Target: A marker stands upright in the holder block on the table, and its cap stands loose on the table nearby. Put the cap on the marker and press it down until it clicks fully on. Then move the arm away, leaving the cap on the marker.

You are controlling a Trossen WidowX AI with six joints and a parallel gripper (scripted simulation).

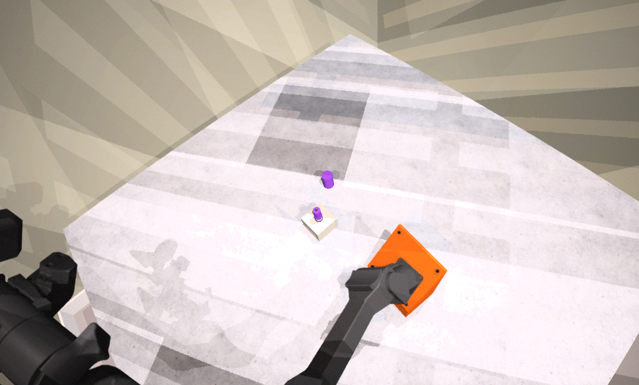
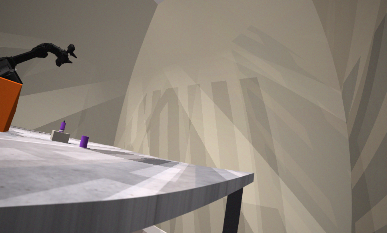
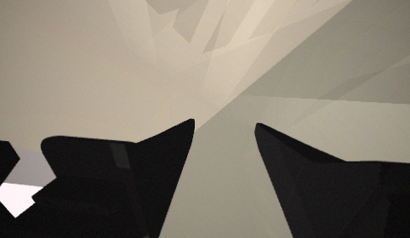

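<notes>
The purple cap lies 10 cm ahead of my gripper tip, 56 cm to the right of it and 54 cm below it. Also, from my gripper tip: holder block (1 cm ahead, 45 cm to the right, 55 cm below).
</notes>
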